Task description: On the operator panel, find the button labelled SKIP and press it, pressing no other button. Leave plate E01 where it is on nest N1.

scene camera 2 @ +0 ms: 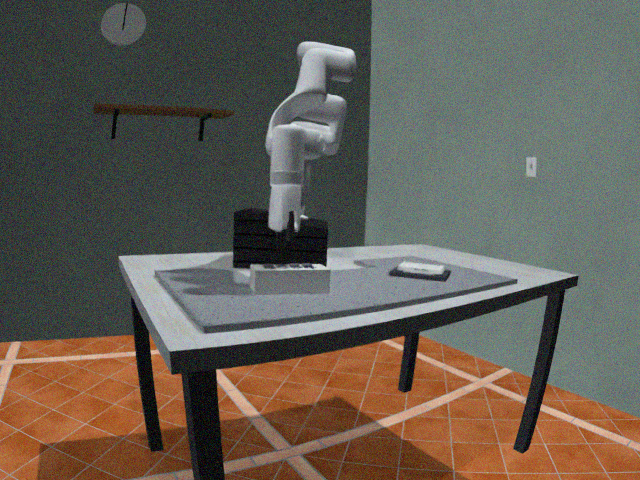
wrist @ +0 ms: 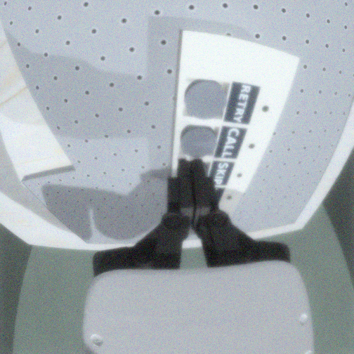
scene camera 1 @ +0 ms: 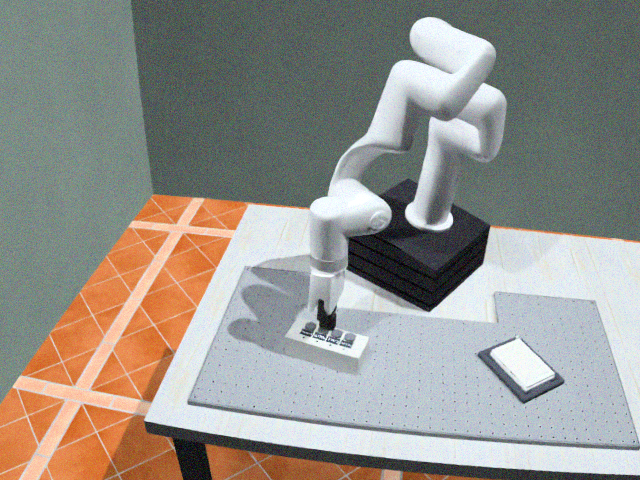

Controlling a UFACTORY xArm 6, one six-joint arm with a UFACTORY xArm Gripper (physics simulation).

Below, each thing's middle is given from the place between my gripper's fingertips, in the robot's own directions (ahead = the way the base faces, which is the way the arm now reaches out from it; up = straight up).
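The call button (wrist: pixel 196 140) is here, and my gripper is 10 mm short of it, 20 mm to the right of it and 10 mm above it. Counting from my hand, white plate E01 (scene camera 1: pixel 521 364) is 70 mm behind, 420 mm to the left and 40 mm below. The operator panel (scene camera 2: pixel 304 279) is 20 mm ahead of my hand, 10 mm to the left of it and 30 mm below it, and the retry button (wrist: pixel 204 98) is 10 mm ahead of my hand, 50 mm to the left of it and 10 mm below it.
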